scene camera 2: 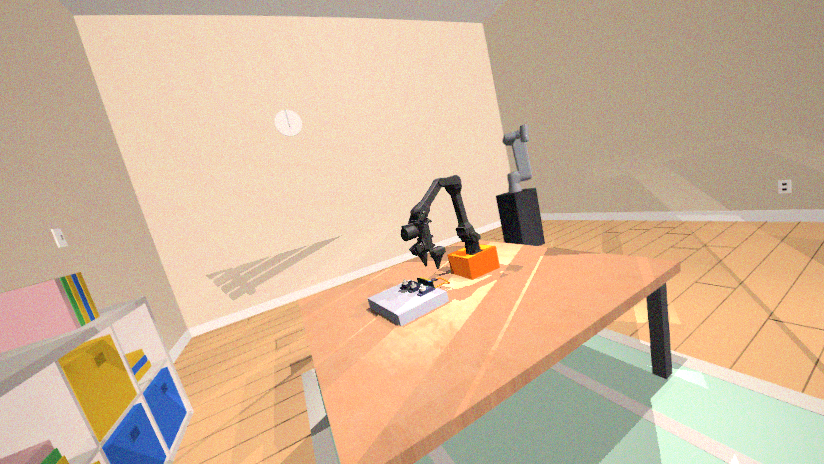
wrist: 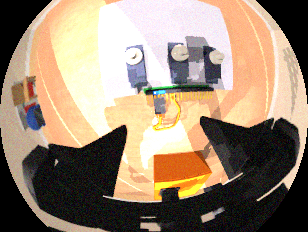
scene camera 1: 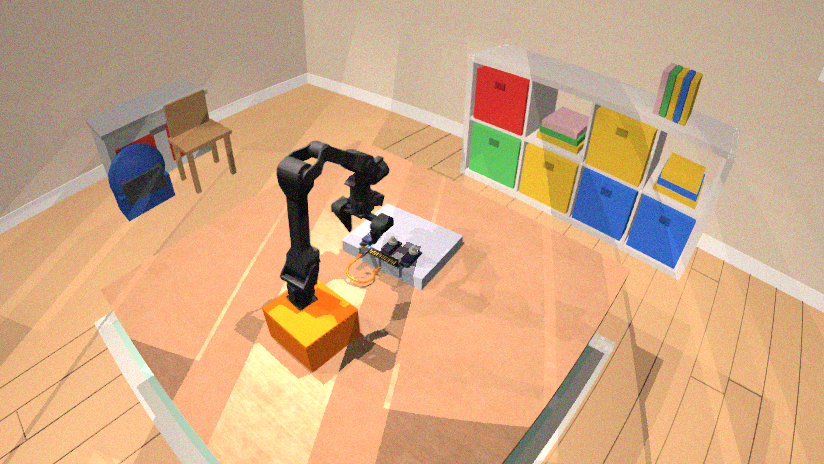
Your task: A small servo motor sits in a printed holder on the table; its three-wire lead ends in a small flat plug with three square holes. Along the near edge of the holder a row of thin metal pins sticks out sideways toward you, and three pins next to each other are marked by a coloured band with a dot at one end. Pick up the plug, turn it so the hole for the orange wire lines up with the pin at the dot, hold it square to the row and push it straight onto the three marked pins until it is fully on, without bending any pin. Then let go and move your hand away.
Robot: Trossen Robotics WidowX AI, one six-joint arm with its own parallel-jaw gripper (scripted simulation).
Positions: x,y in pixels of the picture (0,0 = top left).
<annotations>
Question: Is my gripper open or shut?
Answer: Open.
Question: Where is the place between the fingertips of my gripper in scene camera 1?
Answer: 362,237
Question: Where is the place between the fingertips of my gripper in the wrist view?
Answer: At 164,124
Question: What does my gripper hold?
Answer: Nothing.
</annotations>
